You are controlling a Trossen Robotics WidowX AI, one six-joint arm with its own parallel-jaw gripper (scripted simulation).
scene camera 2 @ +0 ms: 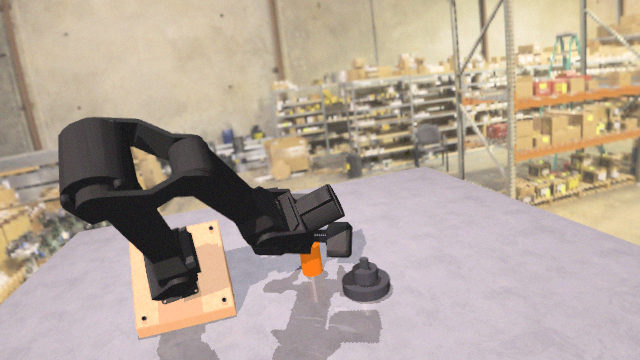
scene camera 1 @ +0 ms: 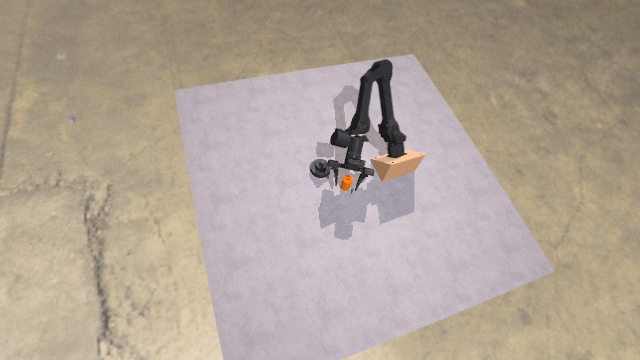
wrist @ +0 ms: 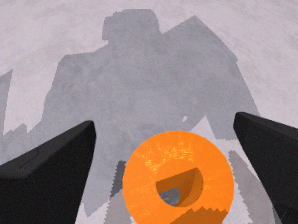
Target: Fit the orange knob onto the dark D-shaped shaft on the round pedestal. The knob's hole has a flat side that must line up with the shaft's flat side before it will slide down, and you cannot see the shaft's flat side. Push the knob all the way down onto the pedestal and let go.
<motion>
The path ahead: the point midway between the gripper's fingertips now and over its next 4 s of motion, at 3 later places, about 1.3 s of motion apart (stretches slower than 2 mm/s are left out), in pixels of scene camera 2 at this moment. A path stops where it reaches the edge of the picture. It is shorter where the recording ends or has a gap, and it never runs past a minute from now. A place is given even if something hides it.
The gripper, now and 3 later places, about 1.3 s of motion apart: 315, 246; 303, 214; 309, 243; 312, 267
</motion>
